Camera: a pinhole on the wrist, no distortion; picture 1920 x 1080 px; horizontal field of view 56.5 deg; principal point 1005.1 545.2 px. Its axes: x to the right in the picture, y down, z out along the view. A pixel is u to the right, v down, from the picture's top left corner.
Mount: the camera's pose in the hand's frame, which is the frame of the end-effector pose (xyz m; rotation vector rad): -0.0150 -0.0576 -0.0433 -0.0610 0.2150 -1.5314
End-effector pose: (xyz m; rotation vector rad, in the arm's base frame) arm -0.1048 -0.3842 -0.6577 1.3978 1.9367 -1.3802
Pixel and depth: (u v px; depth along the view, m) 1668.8 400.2 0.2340
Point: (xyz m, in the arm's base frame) -0.2957 -0.5394 -0.6640
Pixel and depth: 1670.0 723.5 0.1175
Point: -0.2251 -0.4342 -0.6461
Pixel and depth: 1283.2 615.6 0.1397
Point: -0.2125 -0.4568 -0.6647
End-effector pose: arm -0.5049 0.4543 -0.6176 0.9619 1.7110 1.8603
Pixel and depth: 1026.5 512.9 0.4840
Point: -0.2443 0.8079 -0.7145
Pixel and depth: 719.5 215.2 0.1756
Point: -0.3998 0.5424 -0.6682
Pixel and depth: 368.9 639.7 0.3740
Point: -0.2996 0.7232 -0.5662
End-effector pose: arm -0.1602 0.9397 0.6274 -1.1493 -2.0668 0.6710
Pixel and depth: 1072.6 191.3 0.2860
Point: -0.3900 0.8479 0.5321
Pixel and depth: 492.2 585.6 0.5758
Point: -0.5749 0.9881 0.2753
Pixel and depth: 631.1 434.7 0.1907
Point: -0.2951 0.9108 0.5587
